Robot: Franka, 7 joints.
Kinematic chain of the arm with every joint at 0, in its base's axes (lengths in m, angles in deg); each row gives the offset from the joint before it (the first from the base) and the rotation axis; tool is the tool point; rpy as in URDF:
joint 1: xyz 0 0 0.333 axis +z
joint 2: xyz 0 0 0 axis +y
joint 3: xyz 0 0 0.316 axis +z
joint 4: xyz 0.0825 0 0 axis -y
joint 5: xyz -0.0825 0 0.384 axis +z
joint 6: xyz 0 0 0 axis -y
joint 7: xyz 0.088 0 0 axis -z
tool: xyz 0 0 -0.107 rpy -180 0 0
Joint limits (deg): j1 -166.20..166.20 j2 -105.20..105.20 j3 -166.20..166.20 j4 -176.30..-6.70 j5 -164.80..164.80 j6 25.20..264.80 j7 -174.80..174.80
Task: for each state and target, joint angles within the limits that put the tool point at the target. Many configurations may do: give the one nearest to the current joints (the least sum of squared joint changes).
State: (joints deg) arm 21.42 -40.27 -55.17 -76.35 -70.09 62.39 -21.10
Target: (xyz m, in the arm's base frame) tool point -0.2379 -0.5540 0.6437
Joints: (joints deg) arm 14.04 -54.49 -69.55 -72.81 -72.54 62.24 -21.10
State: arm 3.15 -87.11 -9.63 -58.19 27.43 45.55 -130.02
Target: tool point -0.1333 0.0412 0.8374
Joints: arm -0.48 -72.08 -1.99 -88.82 24.15 38.00 -130.02
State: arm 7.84 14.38 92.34 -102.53 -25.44 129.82 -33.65
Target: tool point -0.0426 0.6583 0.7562
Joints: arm 36.83 33.07 82.43 -73.11 -25.07 142.77 -33.65
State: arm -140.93 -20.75 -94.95 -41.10 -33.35 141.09 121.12
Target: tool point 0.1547 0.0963 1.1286
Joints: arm -142.30 -16.85 -94.63 -6.70 -34.64 185.38 121.12
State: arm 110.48 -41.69 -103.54 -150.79 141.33 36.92 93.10
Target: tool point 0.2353 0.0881 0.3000
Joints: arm 117.10 -47.15 -128.21 -176.30 107.32 25.71 93.10
